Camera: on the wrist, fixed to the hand. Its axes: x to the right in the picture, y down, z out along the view.
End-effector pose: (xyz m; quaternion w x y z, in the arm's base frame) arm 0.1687 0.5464 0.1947 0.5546 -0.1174 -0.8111 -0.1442
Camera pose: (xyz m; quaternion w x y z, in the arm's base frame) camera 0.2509 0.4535 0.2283 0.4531 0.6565 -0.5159 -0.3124
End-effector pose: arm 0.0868 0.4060 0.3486 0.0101 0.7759 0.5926 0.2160
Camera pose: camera -0.0034 0.3934 0.4392 0.1531 -0.0359 -0.9754 -0.1545
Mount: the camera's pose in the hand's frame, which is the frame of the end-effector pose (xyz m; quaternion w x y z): -0.0008 -0.0542 -0.1165 0.6377 0.2383 0.2127 -0.7009
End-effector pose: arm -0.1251 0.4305 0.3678 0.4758 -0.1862 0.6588 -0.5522
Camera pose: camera -0.2369 0.4778 0.4099 0.1794 0.3497 -0.2592 0.8822
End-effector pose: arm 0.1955 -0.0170 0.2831 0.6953 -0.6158 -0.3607 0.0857
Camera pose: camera 0.2480 -0.1223 0.3347 0.7269 0.0076 -0.4933 -0.4777
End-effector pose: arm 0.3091 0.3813 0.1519 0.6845 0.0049 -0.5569 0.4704
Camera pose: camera 0.4326 0.4124 0.1351 0.8835 0.4565 -0.0940 -0.0460
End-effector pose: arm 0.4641 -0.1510 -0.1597 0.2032 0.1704 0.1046 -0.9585
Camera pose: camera 0.4748 -0.0708 -0.2595 0.6051 -0.2877 -0.0009 0.7424
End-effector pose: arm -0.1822 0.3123 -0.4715 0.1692 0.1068 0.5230 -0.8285
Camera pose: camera -0.2027 0.4391 -0.4763 0.6095 0.0819 -0.2469 0.7489
